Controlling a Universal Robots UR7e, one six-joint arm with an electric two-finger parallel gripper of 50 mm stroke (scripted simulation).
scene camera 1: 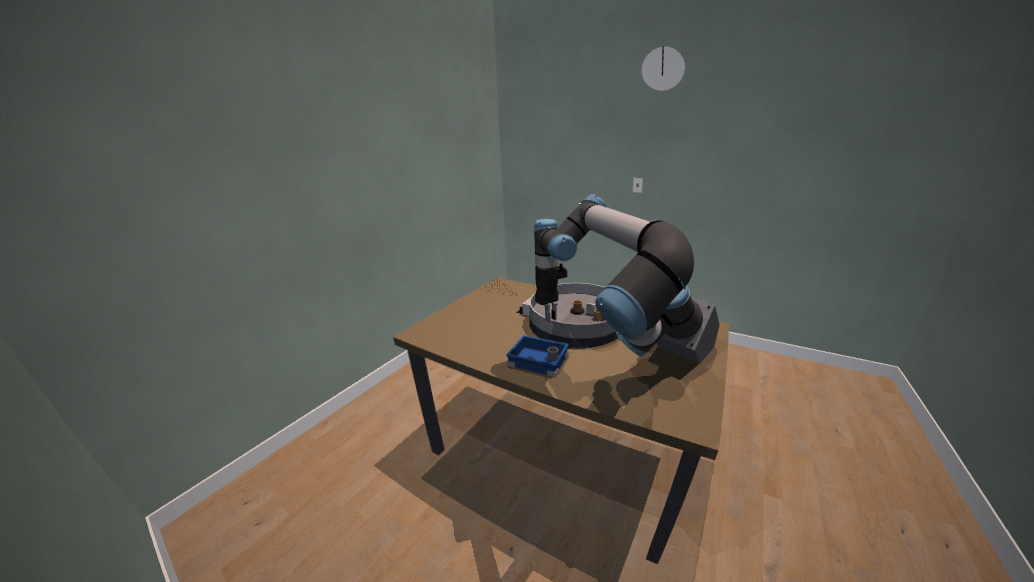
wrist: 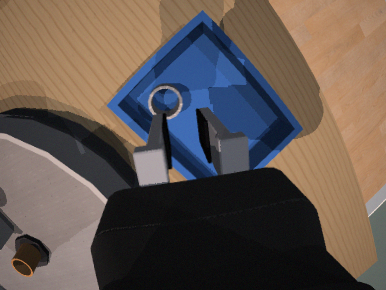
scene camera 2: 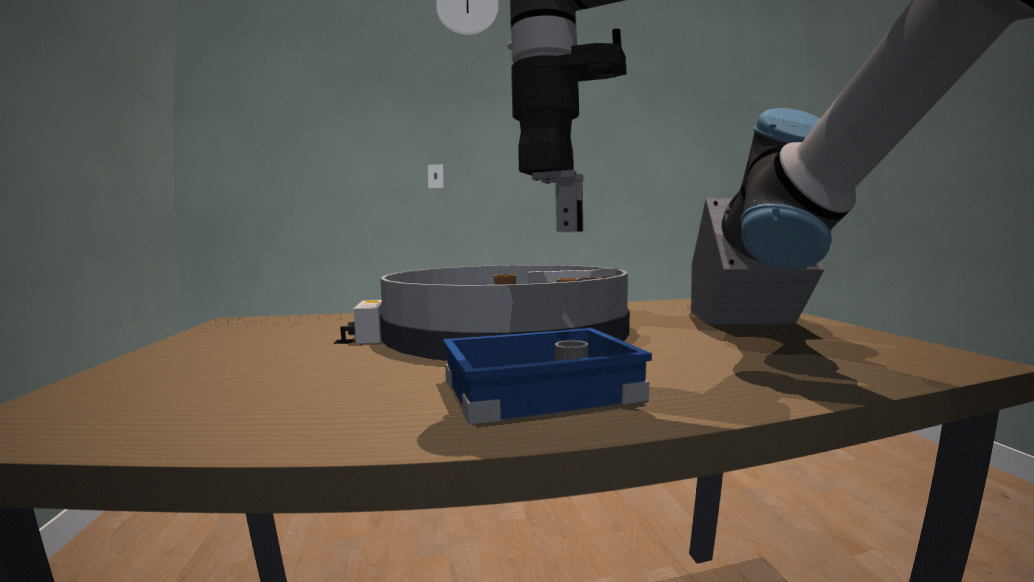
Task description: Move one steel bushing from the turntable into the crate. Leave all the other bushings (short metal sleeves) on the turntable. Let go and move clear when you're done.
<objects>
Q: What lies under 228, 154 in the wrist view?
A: My gripper.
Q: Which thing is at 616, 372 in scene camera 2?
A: A blue crate.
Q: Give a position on a blue crate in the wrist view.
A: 209, 70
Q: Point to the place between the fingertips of my gripper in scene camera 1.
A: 550, 320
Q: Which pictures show my gripper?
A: Scene camera 1, the wrist view and scene camera 2: all of them.
</objects>
